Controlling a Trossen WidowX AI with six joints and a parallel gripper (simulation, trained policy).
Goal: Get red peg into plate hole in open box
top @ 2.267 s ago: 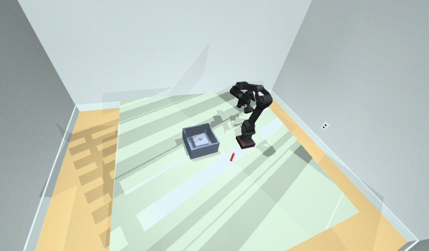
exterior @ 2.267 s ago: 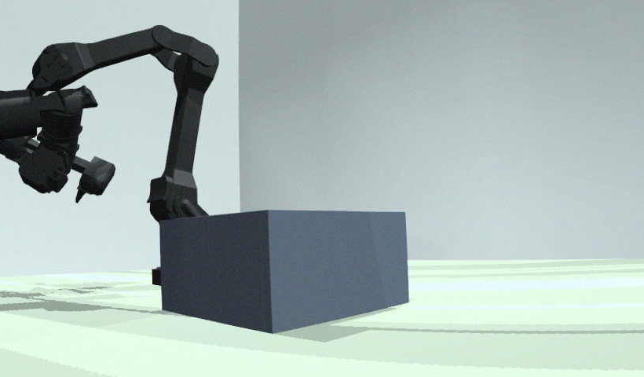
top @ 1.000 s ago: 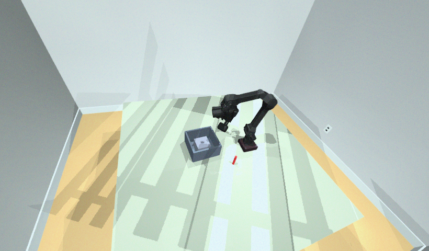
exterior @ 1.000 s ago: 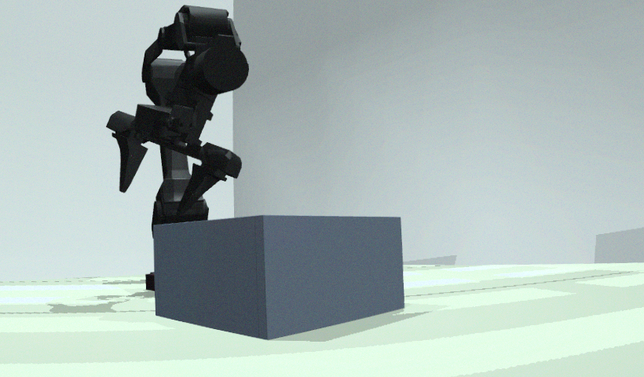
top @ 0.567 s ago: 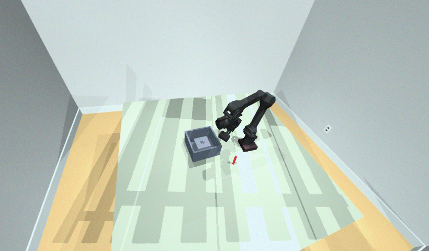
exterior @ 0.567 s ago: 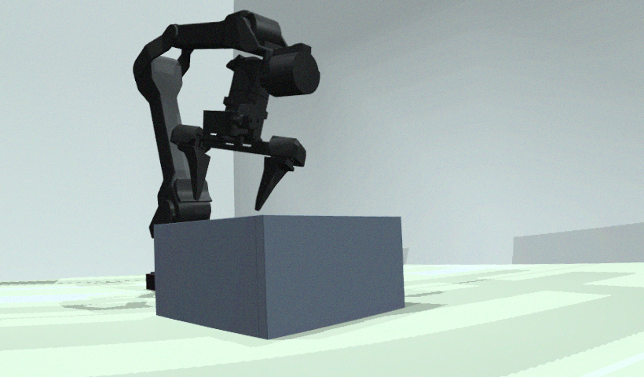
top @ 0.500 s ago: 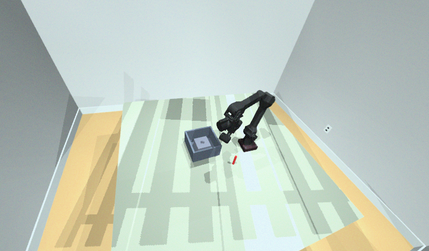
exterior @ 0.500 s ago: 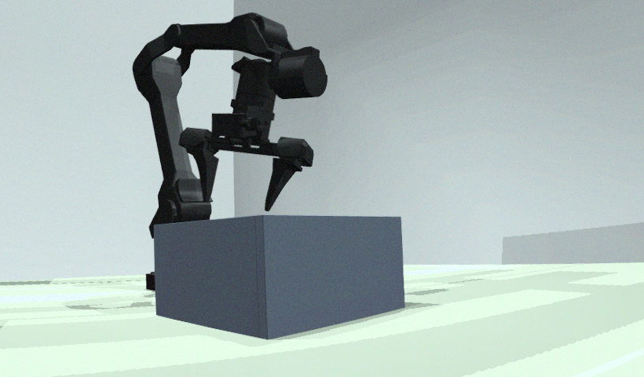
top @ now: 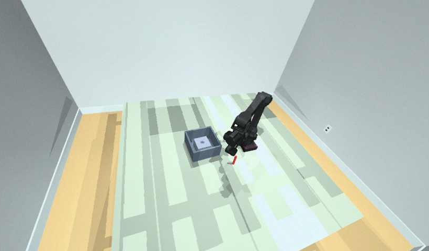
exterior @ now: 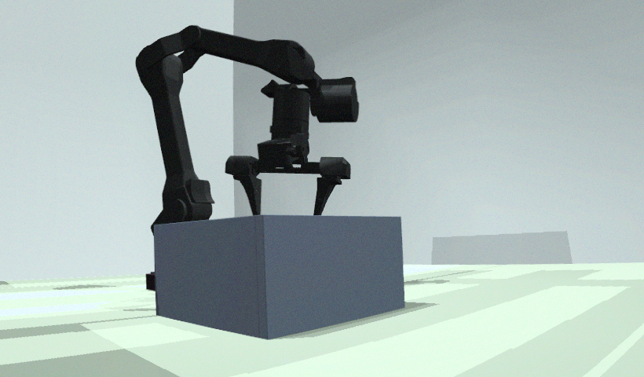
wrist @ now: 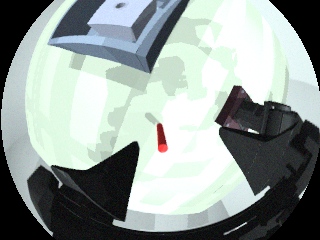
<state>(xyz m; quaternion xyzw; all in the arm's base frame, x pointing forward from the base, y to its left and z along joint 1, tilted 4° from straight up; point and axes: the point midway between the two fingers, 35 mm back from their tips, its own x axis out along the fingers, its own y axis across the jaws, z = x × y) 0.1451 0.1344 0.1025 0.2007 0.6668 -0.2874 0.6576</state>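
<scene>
Right now my gripper tip is 1 cm past the red peg, 3 cm to the right of it and 6 cm above it. Round my gripper tip: blue-grey box 19 cm ahead, 10 cm to the right, 8 cm below.
</scene>
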